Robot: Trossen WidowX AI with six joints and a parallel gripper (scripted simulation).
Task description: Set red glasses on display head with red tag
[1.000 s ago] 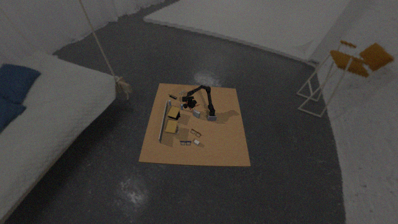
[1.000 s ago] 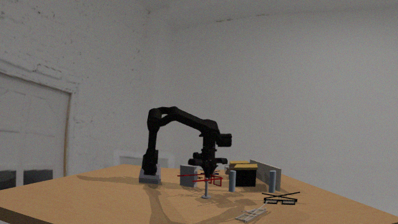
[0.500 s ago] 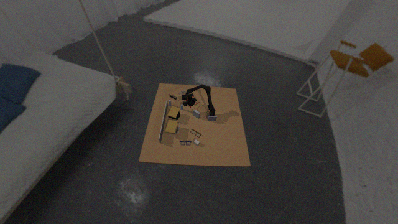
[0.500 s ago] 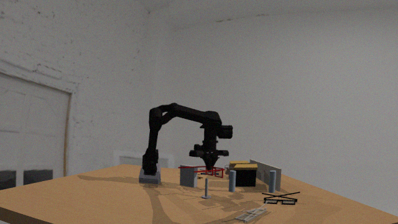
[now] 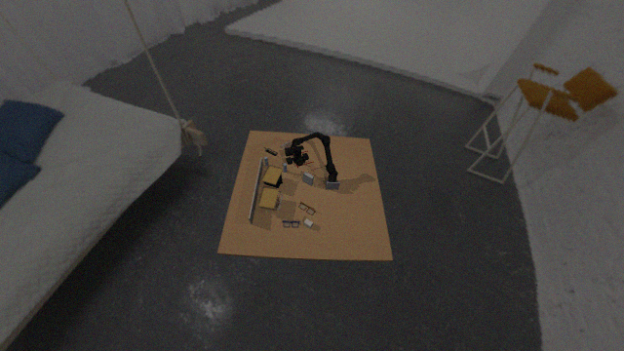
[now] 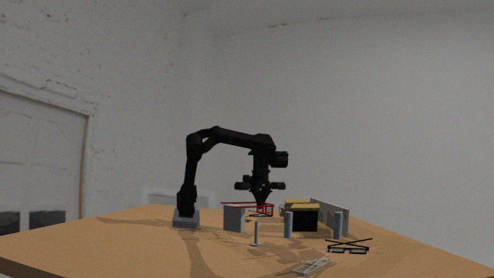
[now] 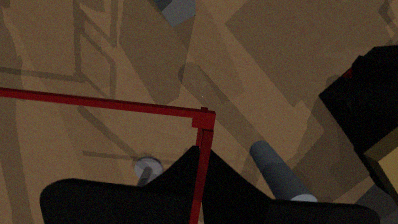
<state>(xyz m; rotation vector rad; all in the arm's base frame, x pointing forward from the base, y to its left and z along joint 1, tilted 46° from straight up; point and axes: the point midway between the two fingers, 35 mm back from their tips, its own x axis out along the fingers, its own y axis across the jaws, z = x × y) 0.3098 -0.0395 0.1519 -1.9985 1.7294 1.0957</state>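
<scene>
My gripper tip is now 100 mm past the grey block, 110 mm to the right of it and 60 mm above it. Round my gripper tip: thin grey stand: 20 mm behind, 110 mm to the right, 90 mm below; small white block: 90 mm behind, 510 mm to the left, 90 mm below; low wall: 330 mm ahead, 220 mm to the left, 60 mm below.
</scene>
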